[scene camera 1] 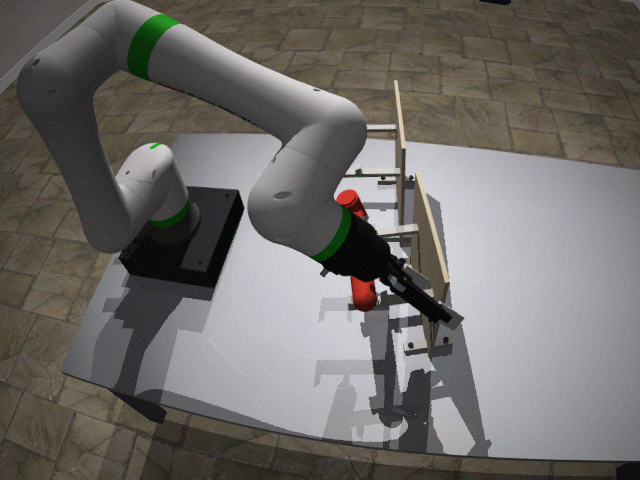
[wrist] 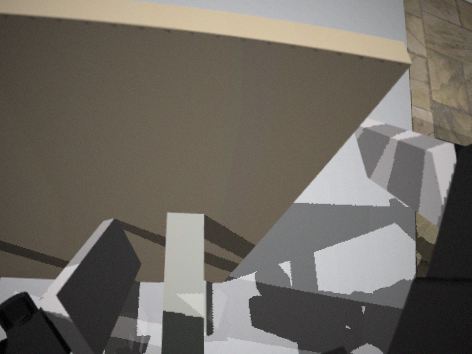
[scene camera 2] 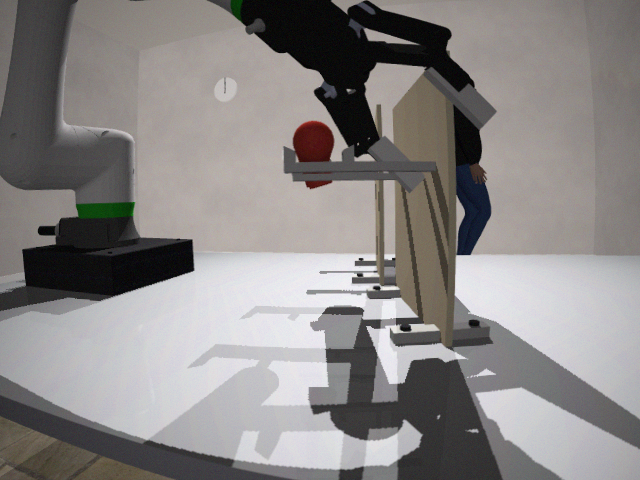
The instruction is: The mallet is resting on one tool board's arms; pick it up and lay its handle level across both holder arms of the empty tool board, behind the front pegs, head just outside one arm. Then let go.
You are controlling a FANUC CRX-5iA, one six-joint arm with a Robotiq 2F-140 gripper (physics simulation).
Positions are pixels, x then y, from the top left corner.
Scene:
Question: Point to a red mallet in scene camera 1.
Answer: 364, 295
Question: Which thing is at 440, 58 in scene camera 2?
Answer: The gripper.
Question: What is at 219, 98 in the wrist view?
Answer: A tool board.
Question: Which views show the red mallet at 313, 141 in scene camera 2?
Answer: Scene camera 1 and scene camera 2 only.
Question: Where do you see a tool board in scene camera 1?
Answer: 396, 175

